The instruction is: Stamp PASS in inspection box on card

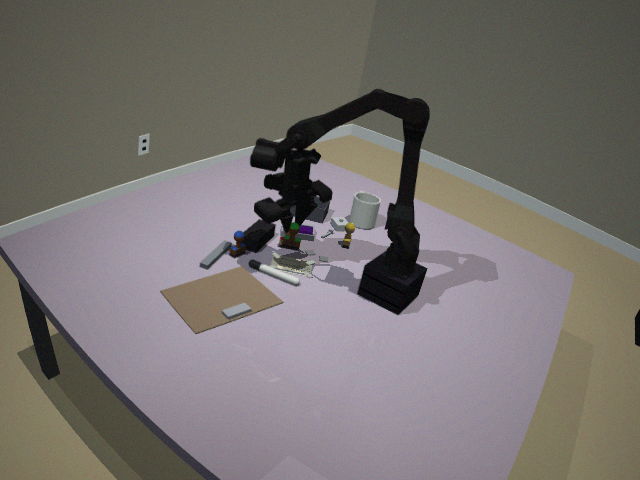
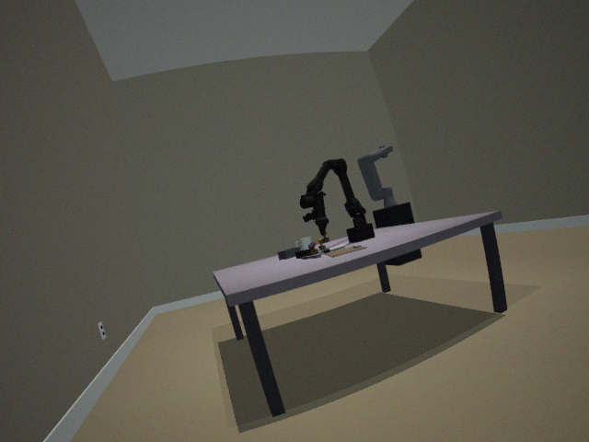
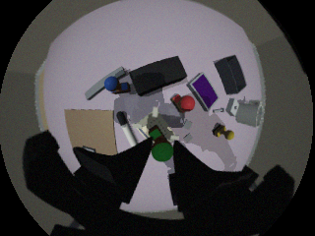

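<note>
The cream card is 9 cm below my gripper tip, 2 cm behind it and 1 cm to the left of it. From my gripper tip the other things lie so: red-knobbed stamp (7 cm below, 6 cm to the right, 4 cm ahead); then green stamp (2 cm below, 1 cm behind); then white marker (8 cm to the left, 8 cm below).
</note>
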